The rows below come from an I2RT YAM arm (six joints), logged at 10 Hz.
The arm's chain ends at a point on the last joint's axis. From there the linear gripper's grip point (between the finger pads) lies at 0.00 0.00 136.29 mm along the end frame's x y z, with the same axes.
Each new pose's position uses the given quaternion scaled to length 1; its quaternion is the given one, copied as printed.
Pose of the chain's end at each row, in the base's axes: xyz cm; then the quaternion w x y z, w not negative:
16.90, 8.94, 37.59, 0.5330, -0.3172, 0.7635, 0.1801
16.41, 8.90, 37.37, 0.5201, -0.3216, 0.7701, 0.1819
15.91, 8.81, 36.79, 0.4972, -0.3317, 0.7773, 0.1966
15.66, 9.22, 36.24, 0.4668, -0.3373, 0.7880, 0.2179
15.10, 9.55, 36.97, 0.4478, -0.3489, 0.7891, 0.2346
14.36, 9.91, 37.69, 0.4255, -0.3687, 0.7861, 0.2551
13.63, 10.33, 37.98, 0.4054, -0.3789, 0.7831, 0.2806
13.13, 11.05, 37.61, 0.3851, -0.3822, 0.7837, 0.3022
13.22, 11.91, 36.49, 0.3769, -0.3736, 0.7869, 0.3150
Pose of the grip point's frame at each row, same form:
26.43, 17.30, 32.59, 0.5330, -0.3172, 0.7635, 0.1801
25.73, 17.28, 32.02, 0.5201, -0.3216, 0.7701, 0.1819
24.67, 17.47, 30.95, 0.4972, -0.3317, 0.7773, 0.1966
23.68, 18.19, 29.84, 0.4668, -0.3373, 0.7880, 0.2179
22.50, 18.86, 30.31, 0.4478, -0.3489, 0.7891, 0.2346
20.91, 19.65, 30.77, 0.4255, -0.3687, 0.7861, 0.2551
19.39, 20.51, 30.98, 0.4054, -0.3789, 0.7831, 0.2806
18.21, 21.52, 30.51, 0.3851, -0.3822, 0.7837, 0.3022
18.10, 22.50, 29.44, 0.3769, -0.3736, 0.7869, 0.3150

